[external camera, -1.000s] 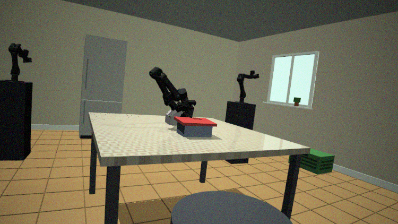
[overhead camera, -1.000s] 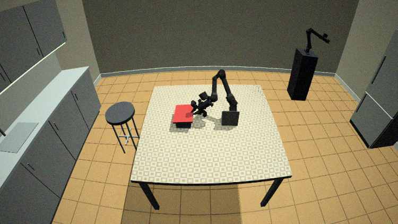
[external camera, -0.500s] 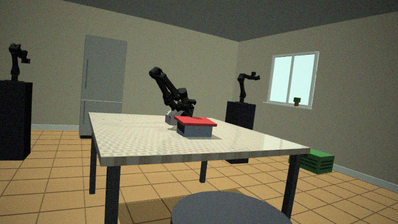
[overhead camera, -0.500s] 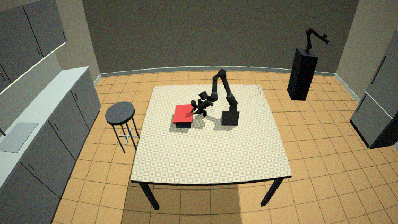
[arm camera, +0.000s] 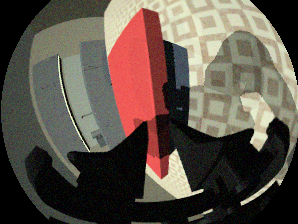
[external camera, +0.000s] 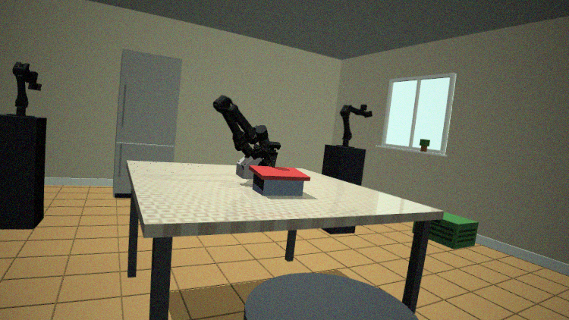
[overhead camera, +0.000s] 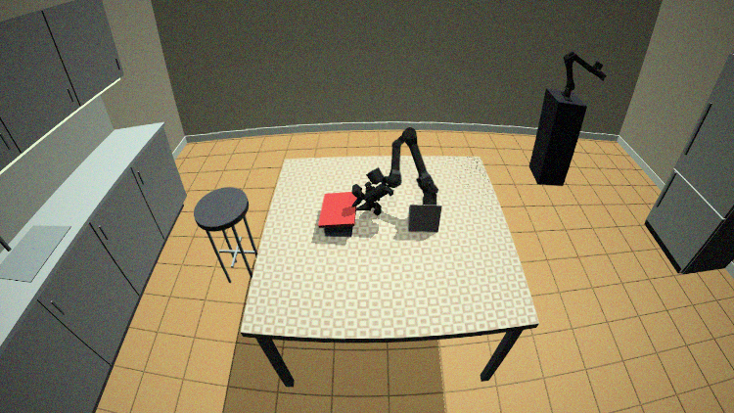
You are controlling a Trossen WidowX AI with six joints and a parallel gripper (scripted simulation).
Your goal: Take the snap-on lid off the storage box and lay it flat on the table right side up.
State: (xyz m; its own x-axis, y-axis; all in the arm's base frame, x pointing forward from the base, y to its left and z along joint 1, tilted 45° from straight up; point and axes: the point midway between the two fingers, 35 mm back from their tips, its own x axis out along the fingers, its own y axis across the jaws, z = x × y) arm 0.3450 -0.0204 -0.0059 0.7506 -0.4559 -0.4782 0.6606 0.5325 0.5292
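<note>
The flat red lid lies 80 mm ahead of my gripper tip. From my gripper tip the other things lie so: blue-grey storage box: 80 mm ahead, 50 mm below.
</note>
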